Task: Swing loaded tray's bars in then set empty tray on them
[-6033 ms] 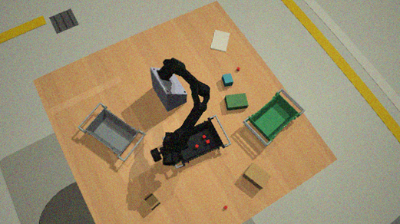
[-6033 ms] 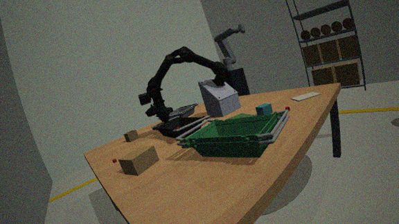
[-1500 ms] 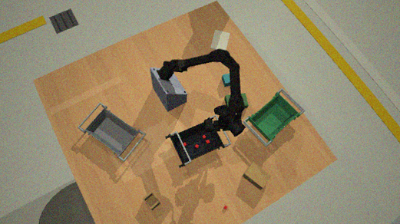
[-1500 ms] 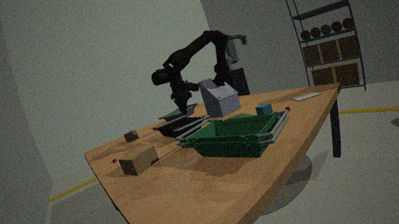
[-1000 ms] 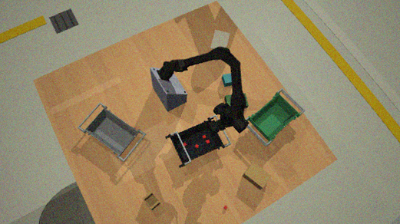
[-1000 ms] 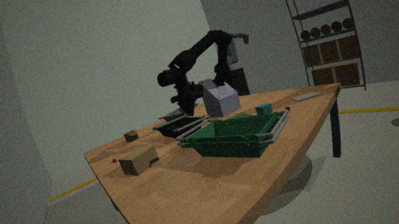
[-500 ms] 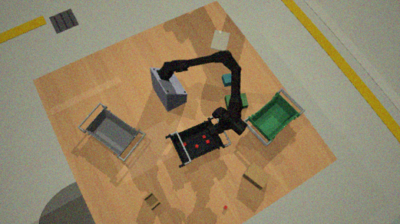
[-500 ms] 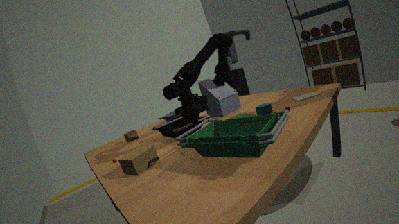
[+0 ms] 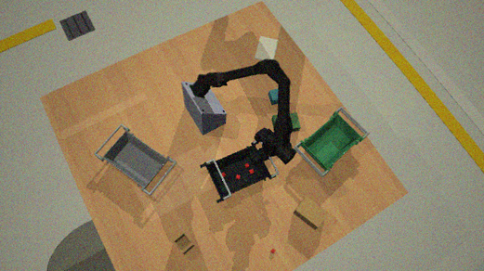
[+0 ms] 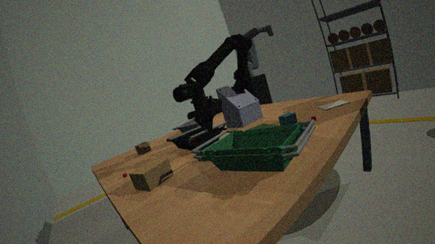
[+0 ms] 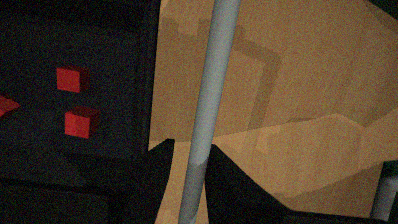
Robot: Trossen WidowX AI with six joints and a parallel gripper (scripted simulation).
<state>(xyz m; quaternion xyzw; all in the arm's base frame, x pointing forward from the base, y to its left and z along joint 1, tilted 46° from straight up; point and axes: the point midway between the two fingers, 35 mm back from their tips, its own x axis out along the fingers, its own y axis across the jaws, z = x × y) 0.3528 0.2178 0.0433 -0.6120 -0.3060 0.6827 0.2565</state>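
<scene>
The grey plastic tray lies 23 cm behind my gripper tip, 54 cm to the right of it and 2 cm below it. The rest, counted from my gripper tip: red block (37 cm ahead, 15 cm to the right, 6 cm below); teal cube (28 cm behind, 19 cm to the left, 4 cm below); green block (13 cm behind, 17 cm to the left, 5 cm below).
</scene>
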